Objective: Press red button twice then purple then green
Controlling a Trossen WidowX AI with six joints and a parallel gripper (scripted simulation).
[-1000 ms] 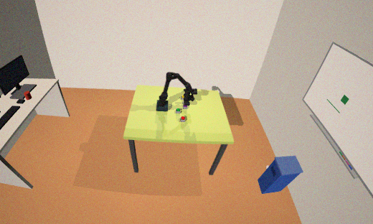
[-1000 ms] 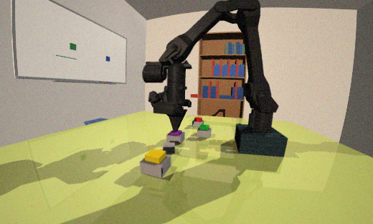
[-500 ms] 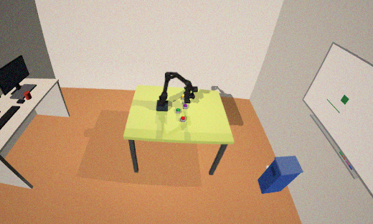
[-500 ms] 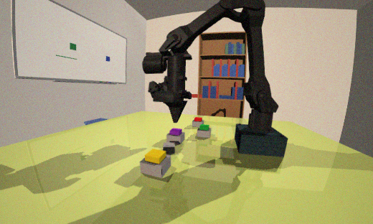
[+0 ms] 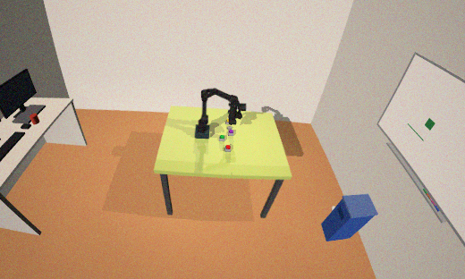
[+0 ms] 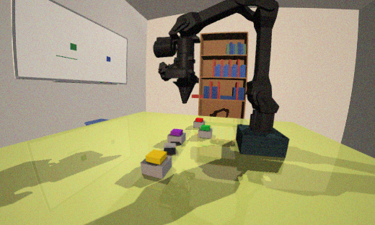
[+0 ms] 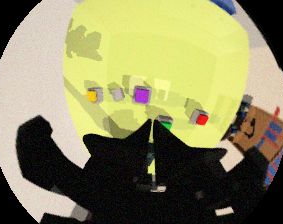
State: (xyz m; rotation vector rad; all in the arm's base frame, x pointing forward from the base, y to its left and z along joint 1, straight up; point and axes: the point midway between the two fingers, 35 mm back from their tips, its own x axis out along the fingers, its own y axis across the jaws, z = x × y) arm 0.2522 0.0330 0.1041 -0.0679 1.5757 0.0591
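Right now the green button is 60 mm behind my gripper tip, 60 mm to the right of it and 90 mm below it. From my gripper tip the other things lie so: red button (10 mm behind, 190 mm to the right, 90 mm below); then purple button (10 mm ahead, 30 mm to the left, 90 mm below); then small dark block (100 mm to the left, 120 mm below).
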